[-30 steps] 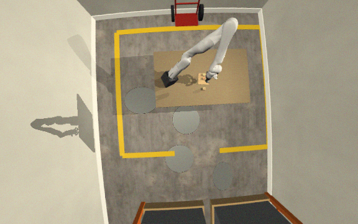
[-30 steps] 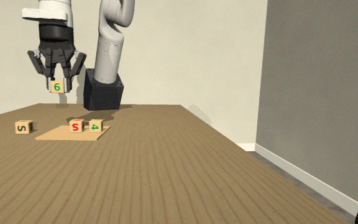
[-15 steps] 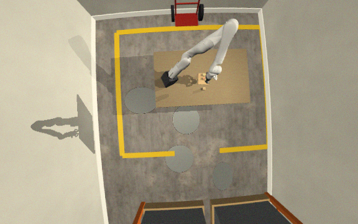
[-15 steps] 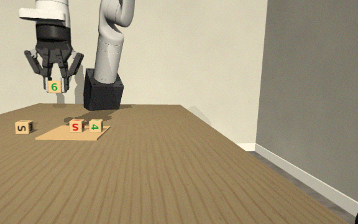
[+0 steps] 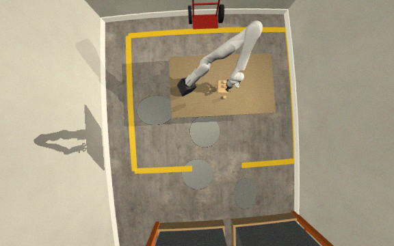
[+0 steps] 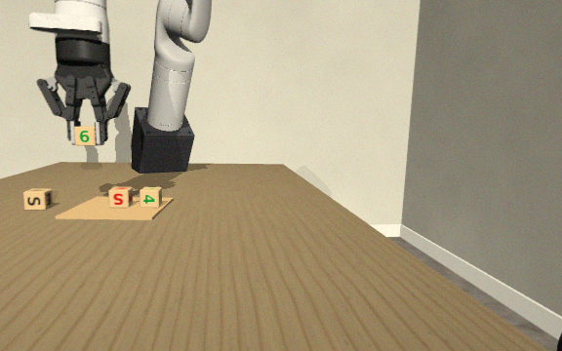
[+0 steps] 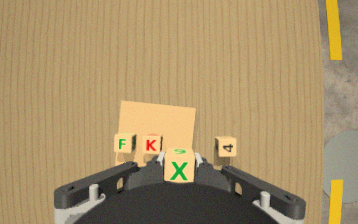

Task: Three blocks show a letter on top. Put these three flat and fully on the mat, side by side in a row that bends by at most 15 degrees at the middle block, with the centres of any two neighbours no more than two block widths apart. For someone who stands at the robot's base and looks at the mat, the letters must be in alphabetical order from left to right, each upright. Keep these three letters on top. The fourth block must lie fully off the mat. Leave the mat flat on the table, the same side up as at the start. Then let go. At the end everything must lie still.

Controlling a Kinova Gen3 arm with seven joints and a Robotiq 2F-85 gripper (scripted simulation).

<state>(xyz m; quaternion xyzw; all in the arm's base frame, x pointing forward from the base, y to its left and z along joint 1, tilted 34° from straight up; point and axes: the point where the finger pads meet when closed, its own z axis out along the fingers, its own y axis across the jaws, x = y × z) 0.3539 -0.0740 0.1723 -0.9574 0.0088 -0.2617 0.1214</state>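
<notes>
The tan mat lies 5 cm to the left of my hand and 12 cm below it.
</notes>
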